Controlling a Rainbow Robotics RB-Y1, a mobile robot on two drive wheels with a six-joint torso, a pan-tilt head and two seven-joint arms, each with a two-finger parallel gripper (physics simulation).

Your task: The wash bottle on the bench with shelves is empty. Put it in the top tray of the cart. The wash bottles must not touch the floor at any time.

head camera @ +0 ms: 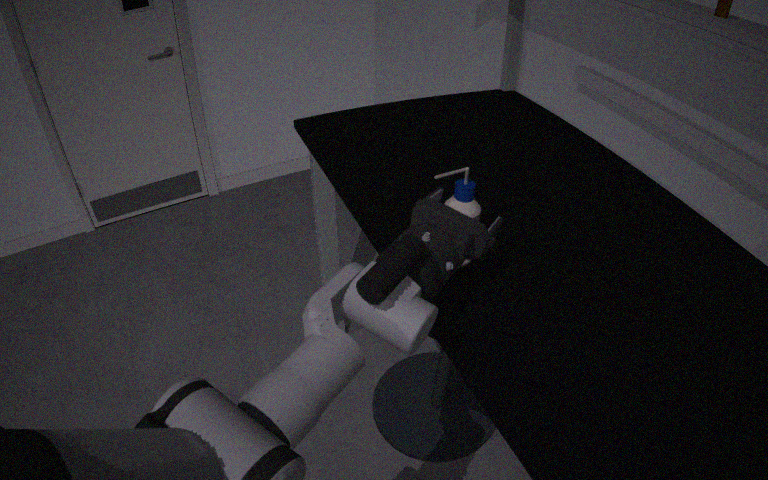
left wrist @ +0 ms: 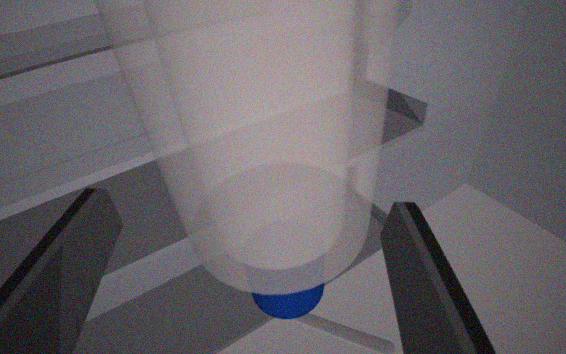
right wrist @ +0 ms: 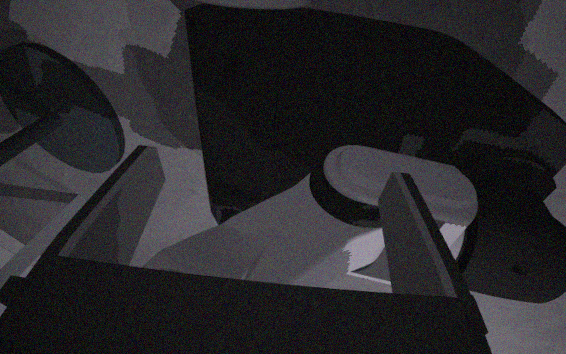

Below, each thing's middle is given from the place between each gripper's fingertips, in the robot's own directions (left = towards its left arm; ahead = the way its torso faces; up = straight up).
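Labels:
My left gripper is 2 cm above the wash bottle (head camera: 463,200) and 1 cm to the right of it. My right hand is 510 mm below the wash bottle, 600 mm short of it and 380 mm to the right of it. Going by its middle, the wash bottle is nearer to my left gripper than to my right hand.

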